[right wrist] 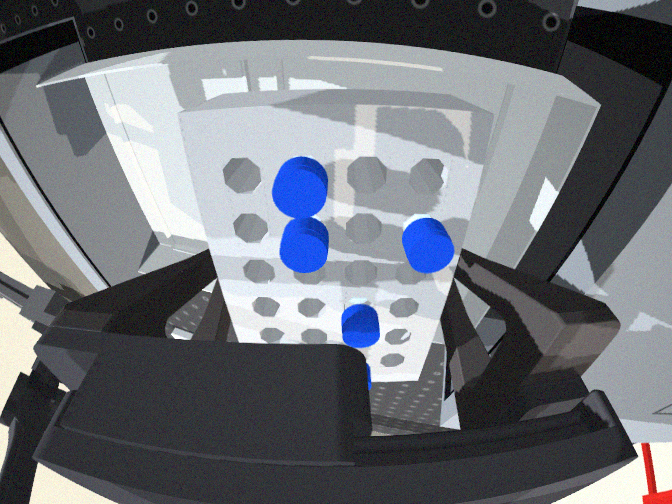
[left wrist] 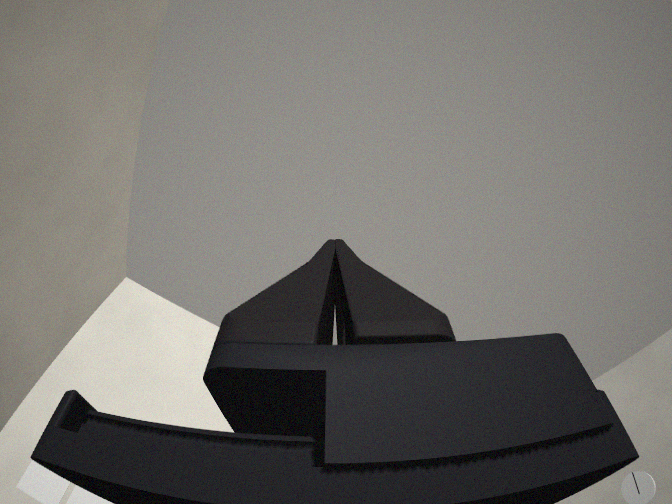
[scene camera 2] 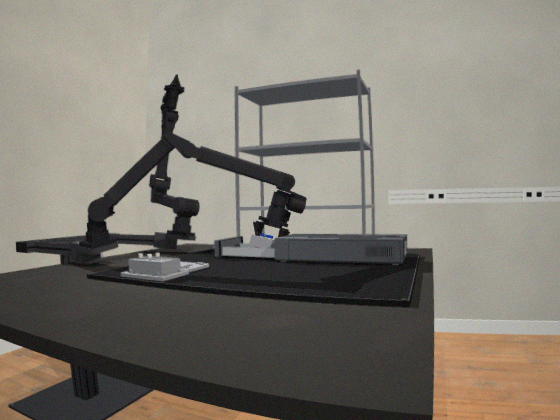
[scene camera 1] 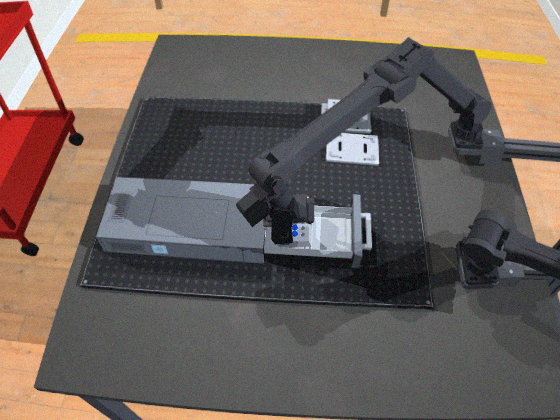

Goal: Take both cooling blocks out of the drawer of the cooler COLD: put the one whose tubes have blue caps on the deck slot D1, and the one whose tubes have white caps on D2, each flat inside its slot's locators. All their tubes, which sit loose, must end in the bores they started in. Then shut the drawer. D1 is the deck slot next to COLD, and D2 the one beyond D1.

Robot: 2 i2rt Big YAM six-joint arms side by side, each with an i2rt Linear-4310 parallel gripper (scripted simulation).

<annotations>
A cooler COLD shows in the right wrist view, in scene camera 2 (341, 248) and in scene camera 1; in the left wrist view it is out of frame. The same spot on the cooler COLD: (right wrist: 613, 259) is (scene camera 1: 264, 230).
</annotations>
